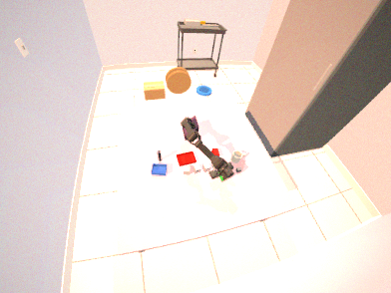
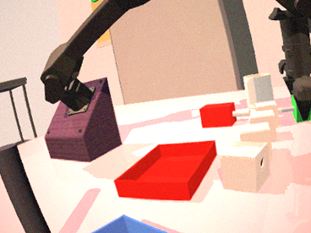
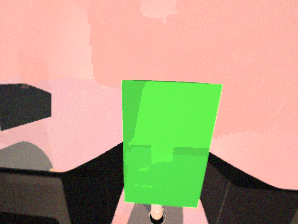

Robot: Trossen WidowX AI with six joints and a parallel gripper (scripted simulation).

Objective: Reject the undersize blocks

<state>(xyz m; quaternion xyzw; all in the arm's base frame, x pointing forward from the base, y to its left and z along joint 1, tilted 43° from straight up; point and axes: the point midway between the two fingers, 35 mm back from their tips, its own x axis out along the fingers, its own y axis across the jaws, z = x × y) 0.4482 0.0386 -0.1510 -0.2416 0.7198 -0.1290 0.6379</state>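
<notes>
The red gauge lies 17 cm behind my gripper tip, 1 cm to the left of it and 1 cm above it. From my gripper tip the other things lie so: red reject tray: 24 cm to the right, 20 cm behind; green GO gauge: 2 cm above, 1 cm to the right, 1 cm behind; blue tray: 47 cm to the right, 13 cm behind.
</notes>
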